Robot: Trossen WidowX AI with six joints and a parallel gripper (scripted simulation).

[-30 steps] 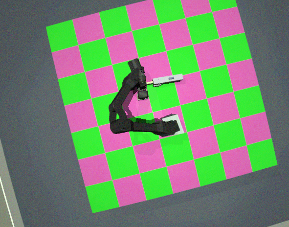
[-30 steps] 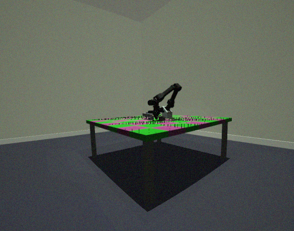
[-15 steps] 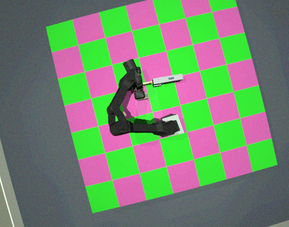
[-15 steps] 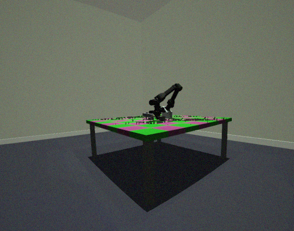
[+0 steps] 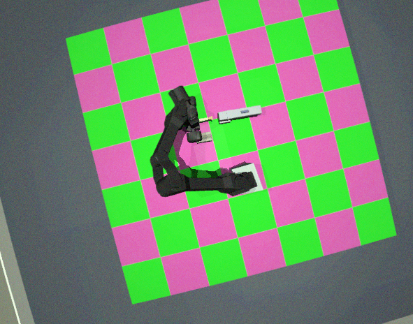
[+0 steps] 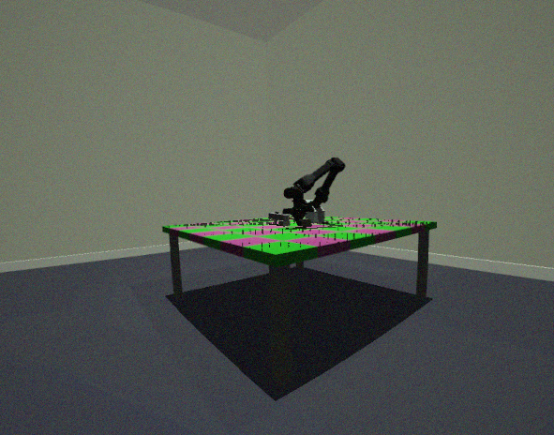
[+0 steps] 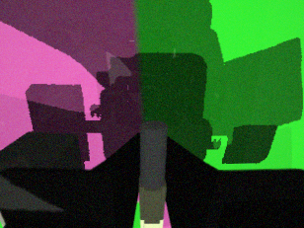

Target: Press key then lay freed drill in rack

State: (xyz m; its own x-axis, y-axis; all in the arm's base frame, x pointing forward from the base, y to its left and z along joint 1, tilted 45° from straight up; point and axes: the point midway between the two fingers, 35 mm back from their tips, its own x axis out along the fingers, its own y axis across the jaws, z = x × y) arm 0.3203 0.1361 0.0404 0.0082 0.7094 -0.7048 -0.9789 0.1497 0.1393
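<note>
Right now the drill is 10 mm behind my gripper tip, 40 mm to the right of it and 40 mm above it. Also, from my gripper tip: small dark pin 50 mm behind, 230 mm to the right, 40 mm above; then grey holder block 40 mm behind, 200 mm to the right, 30 mm above; then rack 80 mm behind, 20 mm to the right, 10 mm above.
</note>
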